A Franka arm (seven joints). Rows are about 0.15 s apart.
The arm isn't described. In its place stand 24 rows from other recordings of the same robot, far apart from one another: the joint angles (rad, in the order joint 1, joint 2, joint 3, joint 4, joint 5, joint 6, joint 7), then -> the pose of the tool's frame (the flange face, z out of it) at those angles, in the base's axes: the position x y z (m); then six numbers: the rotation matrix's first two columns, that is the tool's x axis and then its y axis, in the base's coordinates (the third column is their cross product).
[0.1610 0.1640 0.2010 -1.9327 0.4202 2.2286 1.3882] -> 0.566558, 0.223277, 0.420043, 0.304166, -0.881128, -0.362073, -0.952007, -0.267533, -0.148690
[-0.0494 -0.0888 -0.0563 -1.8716 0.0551 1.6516 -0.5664] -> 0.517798, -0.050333, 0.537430, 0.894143, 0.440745, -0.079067, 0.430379, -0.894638, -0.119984
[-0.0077 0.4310 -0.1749 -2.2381 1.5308 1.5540 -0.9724] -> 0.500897, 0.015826, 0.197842, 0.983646, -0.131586, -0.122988, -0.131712, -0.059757, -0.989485
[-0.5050 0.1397 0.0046 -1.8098 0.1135 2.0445 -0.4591] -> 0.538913, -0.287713, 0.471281, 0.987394, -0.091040, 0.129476, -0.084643, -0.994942, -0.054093
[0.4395 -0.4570 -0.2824 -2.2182 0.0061 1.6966 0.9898] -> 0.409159, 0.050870, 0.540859, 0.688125, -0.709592, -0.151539, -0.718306, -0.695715, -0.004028
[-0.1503 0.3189 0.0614 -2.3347 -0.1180 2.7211 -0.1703] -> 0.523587, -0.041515, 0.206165, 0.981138, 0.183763, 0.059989, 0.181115, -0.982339, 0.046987
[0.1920 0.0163 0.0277 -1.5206 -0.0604 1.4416 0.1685] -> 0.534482, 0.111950, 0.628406, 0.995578, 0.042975, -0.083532, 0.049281, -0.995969, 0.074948
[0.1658 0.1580 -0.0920 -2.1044 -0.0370 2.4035 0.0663] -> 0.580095, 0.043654, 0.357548, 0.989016, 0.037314, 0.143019, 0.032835, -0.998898, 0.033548
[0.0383 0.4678 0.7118 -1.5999 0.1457 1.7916 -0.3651] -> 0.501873, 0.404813, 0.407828, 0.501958, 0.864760, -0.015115, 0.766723, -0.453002, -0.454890
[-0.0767 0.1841 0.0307 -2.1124 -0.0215 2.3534 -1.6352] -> 0.574259, -0.027034, 0.333651, -0.032046, 0.999387, -0.014106, 0.997885, 0.032790, 0.056125
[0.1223 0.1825 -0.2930 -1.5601 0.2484 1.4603 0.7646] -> 0.583131, -0.058659, 0.523348, 0.547313, -0.770574, -0.326593, -0.804610, -0.591856, 0.048056
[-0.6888 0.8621 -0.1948 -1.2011 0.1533 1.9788 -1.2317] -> 0.513313, -0.547805, 0.260265, 0.940586, 0.337864, -0.033849, 0.335458, -0.940047, -0.061482
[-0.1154 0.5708 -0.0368 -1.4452 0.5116 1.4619 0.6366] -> 0.648552, -0.038119, 0.338593, 0.486169, -0.565857, -0.665917, -0.778343, -0.626829, -0.035605
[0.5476 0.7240 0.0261 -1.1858 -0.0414 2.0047 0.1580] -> 0.641359, 0.404873, 0.367143, 0.907031, 0.409711, 0.097114, 0.411065, -0.911583, 0.006559
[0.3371 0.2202 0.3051 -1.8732 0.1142 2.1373 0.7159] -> 0.495387, 0.365300, 0.406616, 0.988205, -0.134798, -0.072671, -0.144678, -0.977341, -0.154506
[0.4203 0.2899 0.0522 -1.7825 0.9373 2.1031 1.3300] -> 0.559299, 0.325969, 0.413490, 0.155882, -0.662923, -0.732280, -0.977652, -0.209411, -0.018538
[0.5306 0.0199 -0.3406 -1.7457 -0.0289 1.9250 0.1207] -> 0.574646, 0.110054, 0.562933, 0.983597, 0.077896, 0.162695, 0.076386, -0.996957, 0.015523
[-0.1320 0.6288 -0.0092 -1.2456 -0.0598 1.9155 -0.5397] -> 0.728362, -0.106139, 0.400825, 0.913280, 0.407325, 0.002594, 0.406023, -0.910835, 0.074330
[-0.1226 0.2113 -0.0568 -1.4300 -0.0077 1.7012 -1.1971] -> 0.620384, -0.109468, 0.578575, 0.523184, 0.852211, 0.003733, 0.850392, -0.522344, 0.063172
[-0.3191 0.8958 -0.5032 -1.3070 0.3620 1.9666 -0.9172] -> 0.569167, -0.454187, 0.230644, 0.987980, 0.073169, -0.136171, 0.066347, -0.996335, -0.053990
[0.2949 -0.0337 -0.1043 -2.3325 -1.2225 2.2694 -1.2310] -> 0.504587, 0.073033, 0.360422, -0.443935, 0.450017, -0.774859, 0.782529, 0.615990, -0.090579
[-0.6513 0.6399 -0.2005 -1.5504 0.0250 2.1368 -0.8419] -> 0.475810, -0.510925, 0.276900, 0.994777, 0.010715, -0.101510, 0.014260, -0.999311, 0.034263
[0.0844 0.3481 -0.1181 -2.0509 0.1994 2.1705 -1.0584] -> 0.567920, -0.010739, 0.252185, 0.621765, 0.782674, -0.028814, 0.754827, -0.608645, -0.244515
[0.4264 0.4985 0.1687 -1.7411 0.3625 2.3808 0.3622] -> 0.566623, 0.373657, 0.309111, 0.998581, -0.032101, -0.042492, -0.045339, -0.931028, -0.362121
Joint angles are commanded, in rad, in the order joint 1, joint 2, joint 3, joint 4, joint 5, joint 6, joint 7. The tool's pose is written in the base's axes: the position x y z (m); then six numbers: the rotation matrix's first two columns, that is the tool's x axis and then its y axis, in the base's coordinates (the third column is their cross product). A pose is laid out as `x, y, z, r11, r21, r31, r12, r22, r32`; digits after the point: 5 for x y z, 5 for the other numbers.
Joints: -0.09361, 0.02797, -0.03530, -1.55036, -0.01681, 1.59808, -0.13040
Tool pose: 0.56112, -0.07422, 0.62096, 0.99985, 0.00198, 0.01728, 0.00163, -0.99979, 0.02021
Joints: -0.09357, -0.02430, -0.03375, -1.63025, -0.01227, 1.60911, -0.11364
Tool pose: 0.54516, -0.07129, 0.61314, 0.99991, -0.01321, 0.00183, -0.01323, -0.99984, 0.01172
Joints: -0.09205, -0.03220, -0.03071, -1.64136, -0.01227, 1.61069, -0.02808
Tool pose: 0.54303, -0.06855, 0.61234, 0.99557, -0.09404, 0.00120, -0.09405, -0.99550, 0.01131
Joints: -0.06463, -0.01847, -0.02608, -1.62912, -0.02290, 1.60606, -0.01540
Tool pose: 0.54865, -0.05242, 0.61022, 0.99721, -0.07443, -0.00495, -0.07430, -0.99699, 0.02232
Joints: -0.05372, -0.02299, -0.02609, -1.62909, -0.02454, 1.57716, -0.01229
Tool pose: 0.54480, -0.04636, 0.61023, 0.99731, -0.06726, -0.02924, -0.06658, -0.99750, 0.02357
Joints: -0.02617, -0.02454, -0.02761, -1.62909, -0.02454, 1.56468, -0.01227
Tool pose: 0.54402, -0.03211, 0.61003, 0.99833, -0.04157, -0.04016, -0.04066, -0.99890, 0.02336
